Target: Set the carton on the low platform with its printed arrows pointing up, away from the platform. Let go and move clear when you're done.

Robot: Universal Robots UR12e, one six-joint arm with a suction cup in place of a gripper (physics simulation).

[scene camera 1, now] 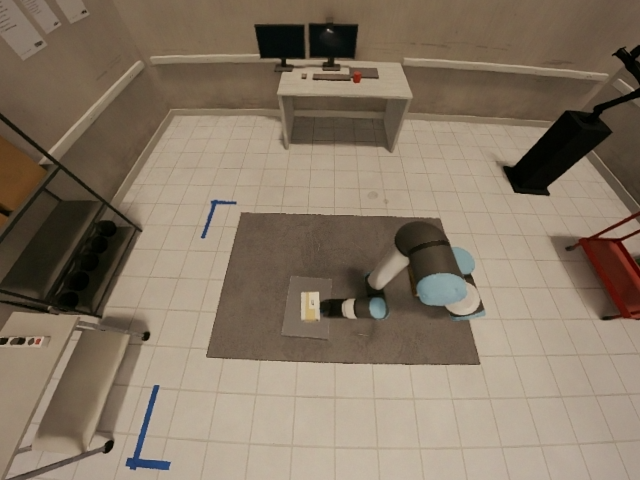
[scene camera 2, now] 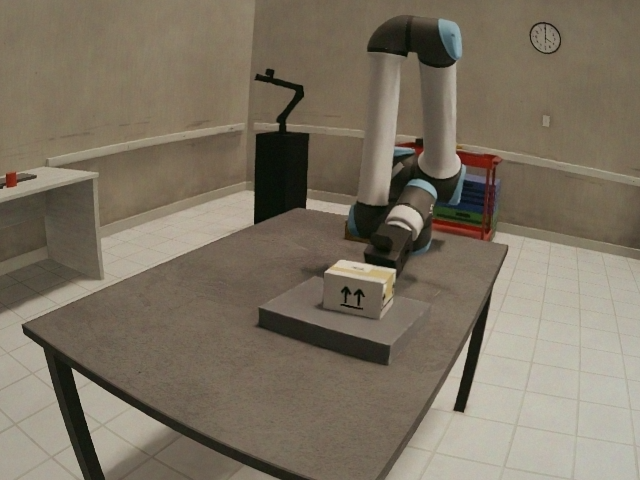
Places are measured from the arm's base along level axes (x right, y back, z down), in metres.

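Pixels of known places: hand, its tool point: (scene camera 1: pixel 318 309).
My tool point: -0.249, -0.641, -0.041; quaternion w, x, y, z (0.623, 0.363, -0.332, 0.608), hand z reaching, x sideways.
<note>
Behind a point stands the place of what it marks, as x, y, z.
The carton (scene camera 1: pixel 310 306) {-0.248, -0.684, -0.077} (scene camera 2: pixel 352 291) {-0.246, -0.731, -0.045}, white with a yellow tape band, sits level on the low grey platform (scene camera 1: pixel 292 315) {-0.284, -0.779, 0.008} (scene camera 2: pixel 289 305) {-0.114, -0.771, 0.008}. In scene camera 2 the two black arrows on its near side point up, away from the platform. My gripper (scene camera 1: pixel 322 308) {-0.249, -0.641, -0.041} (scene camera 2: pixel 386 257) reaches in horizontally from the robot's side. Its suction cup appears to be against the carton's side that faces the robot, so it is shut on the carton. In scene camera 2 the cup and the contact are hidden behind the carton.
The platform stands on the dark table (scene camera 1: pixel 258 248) {0.119, -1.062, 0.056} (scene camera 2: pixel 180 335) {0.042, -0.977, 0.056}. The arm's base stands at the table's far end in scene camera 2. A desk (scene camera 1: pixel 341 87) (scene camera 2: pixel 72 180), a black pedestal (scene camera 1: pixel 563 149) (scene camera 2: pixel 280 175) and a red cart (scene camera 1: pixel 610 263) (scene camera 2: pixel 487 198) stand beyond the table.
</note>
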